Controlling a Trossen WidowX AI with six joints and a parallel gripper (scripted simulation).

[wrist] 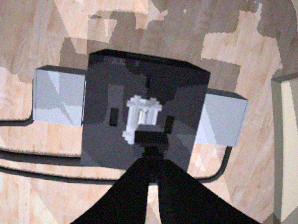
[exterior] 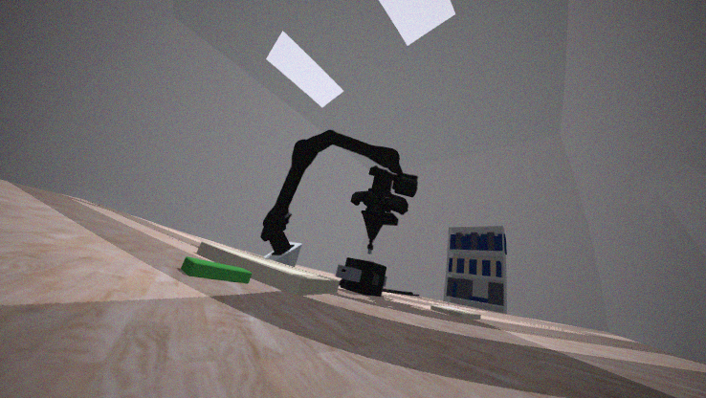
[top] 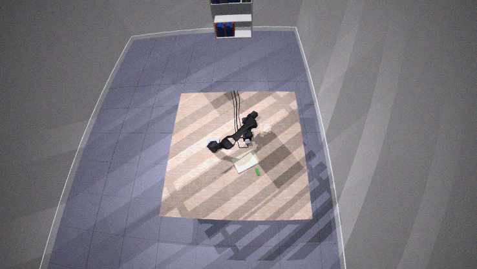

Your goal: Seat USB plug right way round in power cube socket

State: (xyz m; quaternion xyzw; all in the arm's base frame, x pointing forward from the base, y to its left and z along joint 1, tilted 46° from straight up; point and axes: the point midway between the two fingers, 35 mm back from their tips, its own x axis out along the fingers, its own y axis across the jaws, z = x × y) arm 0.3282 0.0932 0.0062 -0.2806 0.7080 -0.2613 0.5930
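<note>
Now: the dark USB plug 2 cm below my gripper tip. Also, from my gripper tip: USB socket (7 cm below); then green block (6 cm ahead, 34 cm to the right, 13 cm below).
</note>
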